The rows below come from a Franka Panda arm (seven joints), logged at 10 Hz.
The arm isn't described. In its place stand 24 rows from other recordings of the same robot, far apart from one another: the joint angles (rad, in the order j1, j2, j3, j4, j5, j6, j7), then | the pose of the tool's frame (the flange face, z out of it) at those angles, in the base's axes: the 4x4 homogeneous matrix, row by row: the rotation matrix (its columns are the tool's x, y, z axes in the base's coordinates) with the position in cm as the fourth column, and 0 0 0 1 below.
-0.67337, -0.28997, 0.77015, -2.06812, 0.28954, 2.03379, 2.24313 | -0.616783, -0.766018, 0.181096, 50.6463; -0.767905, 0.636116, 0.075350, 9.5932; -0.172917, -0.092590, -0.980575, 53.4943; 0, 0, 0, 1
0.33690, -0.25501, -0.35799, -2.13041, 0.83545, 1.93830, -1.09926 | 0.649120, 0.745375, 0.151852, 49.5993; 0.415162, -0.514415, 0.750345, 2.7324; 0.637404, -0.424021, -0.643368, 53.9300; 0, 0, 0, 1
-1.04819, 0.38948, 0.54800, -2.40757, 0.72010, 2.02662, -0.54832 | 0.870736, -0.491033, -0.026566, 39.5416; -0.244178, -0.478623, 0.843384, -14.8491; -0.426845, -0.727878, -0.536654, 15.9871; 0, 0, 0, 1
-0.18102, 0.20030, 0.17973, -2.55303, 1.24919, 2.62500, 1.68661 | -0.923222, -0.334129, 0.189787, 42.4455; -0.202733, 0.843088, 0.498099, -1.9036; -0.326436, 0.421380, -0.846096, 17.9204; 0, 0, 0, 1
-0.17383, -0.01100, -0.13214, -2.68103, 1.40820, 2.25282, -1.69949 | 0.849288, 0.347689, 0.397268, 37.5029; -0.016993, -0.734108, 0.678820, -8.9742; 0.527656, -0.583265, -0.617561, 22.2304; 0, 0, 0, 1
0.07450, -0.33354, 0.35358, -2.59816, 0.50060, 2.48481, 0.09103 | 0.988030, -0.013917, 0.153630, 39.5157; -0.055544, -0.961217, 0.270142, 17.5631; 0.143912, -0.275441, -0.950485, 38.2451; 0, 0, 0, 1
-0.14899, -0.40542, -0.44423, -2.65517, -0.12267, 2.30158, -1.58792 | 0.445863, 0.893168, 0.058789, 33.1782; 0.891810, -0.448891, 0.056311, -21.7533; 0.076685, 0.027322, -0.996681, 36.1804; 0, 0, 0, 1
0.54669, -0.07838, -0.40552, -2.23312, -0.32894, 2.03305, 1.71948 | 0.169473, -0.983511, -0.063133, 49.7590; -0.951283, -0.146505, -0.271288, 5.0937; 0.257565, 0.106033, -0.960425, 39.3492; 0, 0, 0, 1
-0.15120, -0.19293, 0.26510, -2.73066, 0.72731, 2.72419, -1.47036 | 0.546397, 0.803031, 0.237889, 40.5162; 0.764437, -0.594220, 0.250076, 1.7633; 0.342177, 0.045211, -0.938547, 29.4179; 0, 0, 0, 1
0.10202, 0.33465, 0.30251, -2.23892, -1.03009, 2.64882, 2.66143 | 0.136926, -0.914471, 0.380782, 49.0921; -0.956777, -0.221656, -0.188273, 23.7201; 0.256573, -0.338544, -0.905295, 22.8415; 0, 0, 0, 1
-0.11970, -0.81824, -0.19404, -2.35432, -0.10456, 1.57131, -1.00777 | 0.729944, 0.682661, 0.033985, 27.9116; 0.682047, -0.730732, 0.029017, -12.2302; 0.044642, 0.001999, -0.999001, 59.4685; 0, 0, 0, 1
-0.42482, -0.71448, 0.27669, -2.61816, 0.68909, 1.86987, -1.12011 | 0.754367, 0.645704, 0.118307, 34.5972; 0.542858, -0.714947, 0.440631, 0.0470; 0.369100, -0.268174, -0.889858, 46.7335; 0, 0, 0, 1
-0.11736, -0.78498, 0.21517, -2.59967, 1.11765, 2.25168, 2.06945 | -0.583674, -0.639408, 0.500482, 35.6624; -0.254068, 0.729230, 0.635352, 7.0821; -0.771216, 0.243682, -0.588086, 54.7154; 0, 0, 0, 1
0.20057, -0.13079, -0.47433, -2.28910, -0.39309, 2.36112, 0.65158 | 0.759436, -0.632346, 0.152955, 49.4109; -0.585348, -0.766746, -0.263569, -14.7291; 0.283944, 0.110632, -0.952437, 41.8799; 0, 0, 0, 1
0.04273, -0.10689, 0.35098, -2.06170, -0.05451, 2.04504, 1.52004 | 0.445207, -0.888617, 0.110226, 49.2122; -0.890789, -0.452046, -0.046363, 20.6220; 0.091026, -0.077547, -0.992825, 48.6623; 0, 0, 0, 1
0.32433, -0.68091, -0.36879, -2.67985, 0.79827, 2.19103, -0.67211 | 0.909238, 0.338081, 0.242873, 36.4326; 0.045011, -0.659868, 0.750033, 0.9141; 0.413836, -0.671026, -0.615194, 45.8135; 0, 0, 0, 1
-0.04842, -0.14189, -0.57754, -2.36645, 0.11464, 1.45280, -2.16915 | 0.177659, 0.859278, -0.479665, 31.7250; 0.824888, 0.135773, 0.548748, -21.1756; 0.536653, -0.493160, -0.684687, 34.4310; 0, 0, 0, 1
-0.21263, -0.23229, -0.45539, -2.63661, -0.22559, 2.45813, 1.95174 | -0.762830, -0.646532, 0.009317, 33.3572; -0.645878, 0.761219, -0.058210, -25.5488; 0.030542, -0.050422, -0.998261, 31.9008; 0, 0, 0, 1
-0.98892, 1.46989, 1.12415, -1.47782, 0.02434, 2.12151, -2.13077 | -0.229356, 0.972686, 0.035744, 67.9676; 0.319278, 0.040492, 0.946796, -6.1165; 0.919487, 0.228566, -0.319844, 12.0066; 0, 0, 0, 1
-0.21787, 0.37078, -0.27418, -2.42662, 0.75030, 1.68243, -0.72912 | 0.832333, -0.478684, -0.279435, 34.9181; -0.002226, -0.507027, 0.861927, -12.5655; -0.554272, -0.716788, -0.423081, 14.5693; 0, 0, 0, 1
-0.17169, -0.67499, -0.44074, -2.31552, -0.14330, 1.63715, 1.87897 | -0.725066, -0.688405, 0.019444, 26.9560; -0.680376, 0.720410, 0.134528, -24.3048; -0.106617, 0.084313, -0.990719, 55.1445; 0, 0, 0, 1
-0.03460, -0.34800, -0.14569, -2.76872, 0.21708, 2.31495, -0.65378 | 0.946994, 0.315752, -0.059190, 35.7290; 0.320901, -0.921147, 0.220251, -5.6495; 0.015022, -0.227570, -0.973646, 30.7781; 0, 0, 0, 1
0.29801, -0.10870, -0.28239, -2.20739, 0.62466, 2.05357, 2.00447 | -0.659692, -0.751082, 0.026138, 50.9078; -0.620903, 0.564288, 0.544112, 3.7357; -0.423422, 0.342717, -0.838605, 43.0595; 0, 0, 0, 1
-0.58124, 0.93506, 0.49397, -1.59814, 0.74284, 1.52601, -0.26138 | 0.808205, -0.457026, -0.371393, 60.6230; 0.249860, -0.304957, 0.919005, -0.7580; -0.533268, -0.835541, -0.132275, 15.2891; 0, 0, 0, 1
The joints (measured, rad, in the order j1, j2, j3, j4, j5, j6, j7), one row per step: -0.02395, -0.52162, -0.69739, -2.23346, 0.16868, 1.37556, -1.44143; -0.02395, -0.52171, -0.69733, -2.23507, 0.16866, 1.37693, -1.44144; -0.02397, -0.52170, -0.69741, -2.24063, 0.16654, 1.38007, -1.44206; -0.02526, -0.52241, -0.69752, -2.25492, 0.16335, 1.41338, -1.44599; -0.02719, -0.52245, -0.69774, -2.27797, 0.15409, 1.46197, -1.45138; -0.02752, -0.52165, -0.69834, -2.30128, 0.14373, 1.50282, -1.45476
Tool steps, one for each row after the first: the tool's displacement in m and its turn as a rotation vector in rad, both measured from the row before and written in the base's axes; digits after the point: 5 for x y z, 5 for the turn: 0.00007, 0.00020, -0.00058, 0.00010, 0.00020, -0.00006; -0.00007, 0.00059, -0.00229, -0.00024, 0.00281, 0.00121; 0.00188, -0.00105, -0.00483, -0.01309, -0.01319, -0.00843; 0.00231, -0.00141, -0.00839, -0.02180, -0.01402, -0.01033; 0.00178, -0.00022, -0.00900, -0.01817, -0.00616, -0.00611
